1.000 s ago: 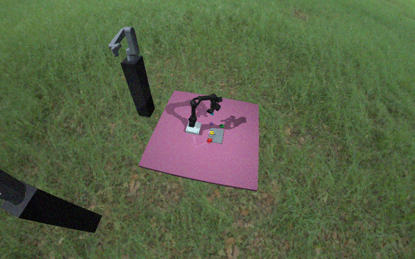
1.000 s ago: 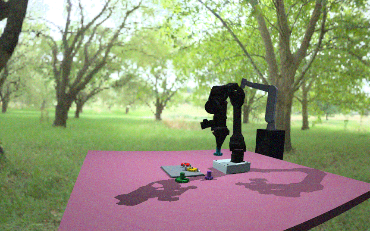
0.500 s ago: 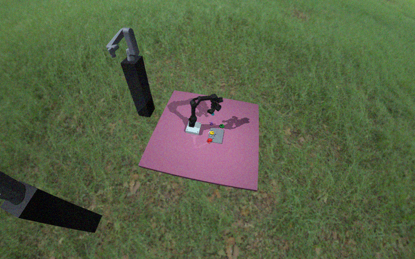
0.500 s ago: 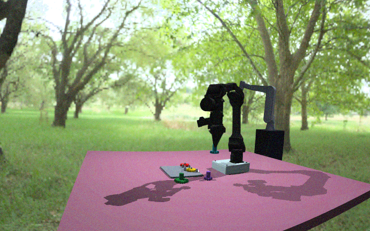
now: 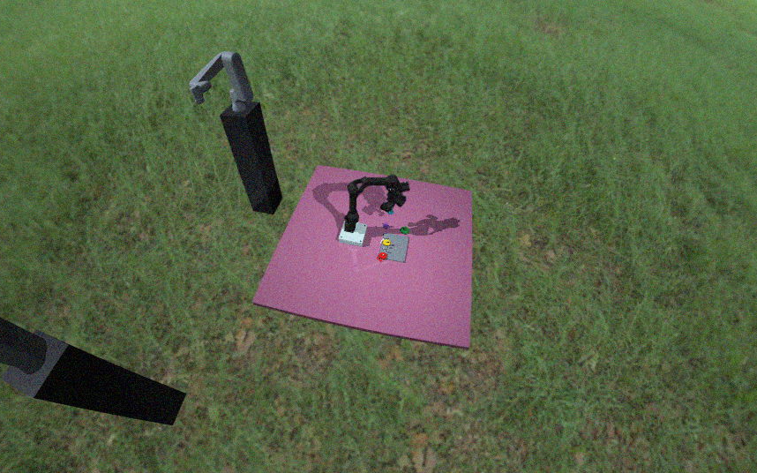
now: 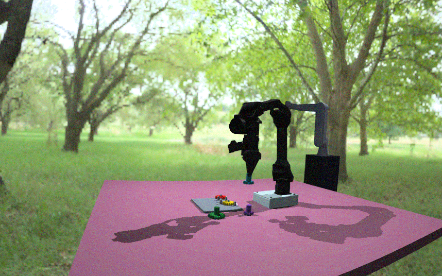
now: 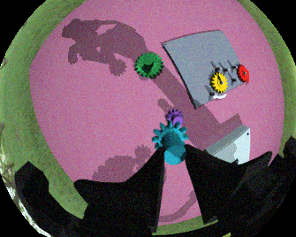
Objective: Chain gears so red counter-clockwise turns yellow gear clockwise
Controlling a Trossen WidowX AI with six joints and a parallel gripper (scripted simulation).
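Right now the red gear is 270 mm to the right of my gripper tip, 150 mm below it and 10 mm ahead of it. The rest, counted from my gripper tip: teal gear (10 mm below); green gear (150 mm below, 120 mm ahead, 20 mm to the right); purple gear (150 mm below, 20 mm to the right, 20 mm behind).
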